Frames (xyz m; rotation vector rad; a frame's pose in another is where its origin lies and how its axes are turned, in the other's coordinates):
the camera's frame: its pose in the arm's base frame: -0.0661 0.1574 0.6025 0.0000 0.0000 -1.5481
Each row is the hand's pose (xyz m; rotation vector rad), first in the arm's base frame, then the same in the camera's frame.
Working: the arm's base frame: its pose in the camera's frame: 0.1589 0.0625 -0.6025 0.0000 0.0000 1.5481

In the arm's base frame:
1: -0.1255 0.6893 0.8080 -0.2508 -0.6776 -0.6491
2: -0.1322 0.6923 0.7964 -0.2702 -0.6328 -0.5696
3: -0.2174 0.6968 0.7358 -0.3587 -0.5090 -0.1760
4: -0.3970 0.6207 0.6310 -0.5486 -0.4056 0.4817
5: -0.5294 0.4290 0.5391 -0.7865 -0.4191 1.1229
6: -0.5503 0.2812 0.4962 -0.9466 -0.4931 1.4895
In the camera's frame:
1: -0.5331 -0.0473 0.2055 0.2979 -0.6679 0.8322
2: -0.5363 -0.0539 0.1939 0.2549 -0.6562 0.9173
3: -0.5427 -0.1390 0.1333 0.1071 -0.6629 1.3190
4: -0.4707 -0.3203 0.0285 -0.1283 -0.7944 1.9582
5: -0.2820 -0.4570 -0.0634 -0.3490 -1.1004 2.5299
6: -0.1348 -0.4813 -0.1063 0.4474 1.3662 -2.7587

